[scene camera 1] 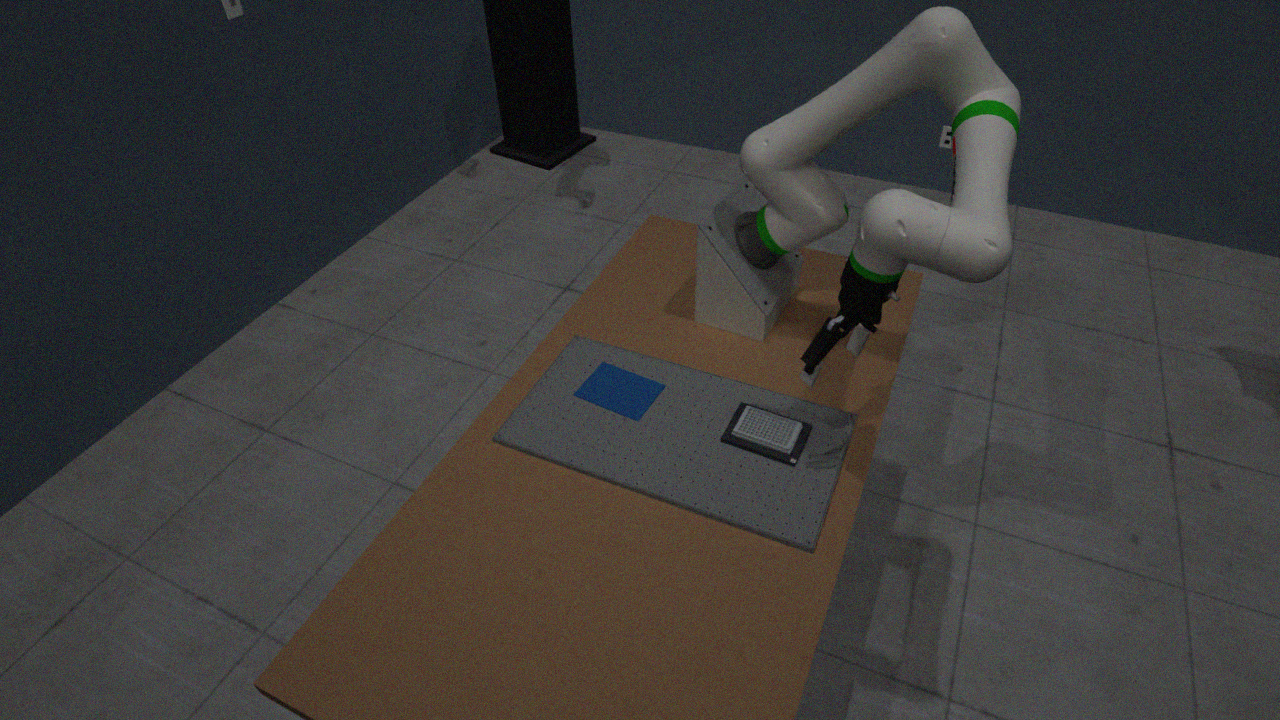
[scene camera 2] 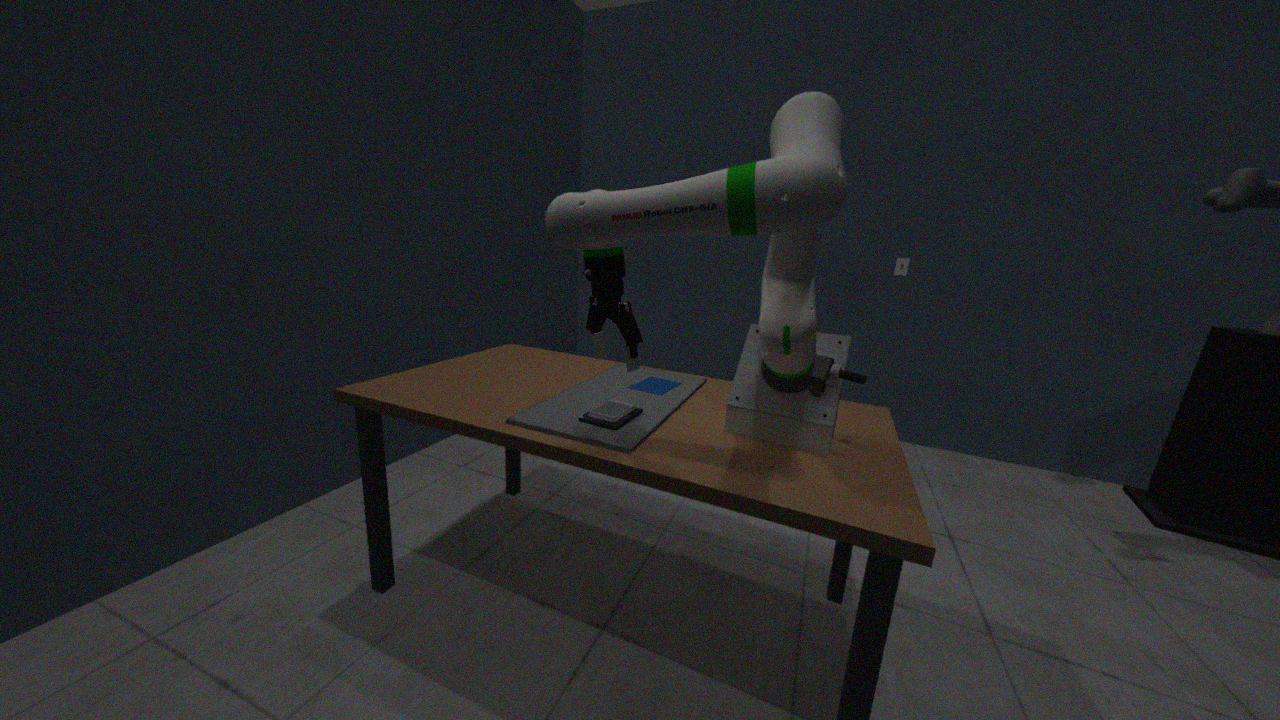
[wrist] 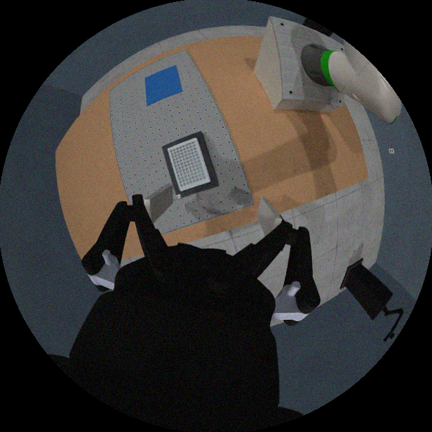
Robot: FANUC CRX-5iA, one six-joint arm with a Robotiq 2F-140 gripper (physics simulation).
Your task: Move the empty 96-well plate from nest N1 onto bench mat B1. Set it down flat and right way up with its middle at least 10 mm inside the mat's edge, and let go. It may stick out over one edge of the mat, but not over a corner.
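Places are measured from the arm's base along level axes (x right, y back, z down), in metres.
Pixels of known places: gripper, fingertip midpoint: (scene camera 1: 829, 366) (scene camera 2: 616, 363); arm's base at its link origin: (scene camera 1: 754, 241) (scene camera 2: 789, 369).
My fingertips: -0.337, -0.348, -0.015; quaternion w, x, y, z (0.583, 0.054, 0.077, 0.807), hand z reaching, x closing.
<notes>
For each thing: its top centre in the pictures, then the offset to it from my fingertips, as dx, dy, dz. "spot": a spot on its surface instead. Level surfaces: height alone.
- white 96-well plate at its top centre: (scene camera 1: 767, 426) (scene camera 2: 612, 408) +0.086, -0.067, +0.161
- dark nest N1 at a spot on its surface: (scene camera 1: 793, 454) (scene camera 2: 587, 417) spot: +0.012, -0.096, +0.175
- blue bench mat B1 at its surface level: dz +0.185
- grey perforated board at its surface level: dz +0.187
- wooden table at its surface level: dz +0.200
The white 96-well plate (scene camera 1: 767, 429) (scene camera 2: 612, 411) (wrist: 189, 165) sits flat in the dark nest N1 (scene camera 1: 793, 454) (scene camera 2: 587, 420) (wrist: 215, 176). The blue bench mat B1 (scene camera 1: 619, 390) (scene camera 2: 655, 385) (wrist: 163, 85) lies flat, with nothing on it. My gripper (scene camera 1: 832, 360) (scene camera 2: 617, 351) (wrist: 215, 199) is open and empty. Its fingers are spread wide and point down, well above the board, off to the side of the nest and plate. In the wrist view the plate shows beyond the fingertips, nearer the left finger.
The grey perforated board (scene camera 1: 653, 456) (scene camera 2: 562, 410) (wrist: 142, 132) carries the nest and the mat. It lies on the wooden table (scene camera 1: 554, 573) (scene camera 2: 483, 376) (wrist: 85, 175). The arm's pale base block (scene camera 1: 735, 295) (scene camera 2: 778, 425) (wrist: 272, 75) stands beside the board on the table.
</notes>
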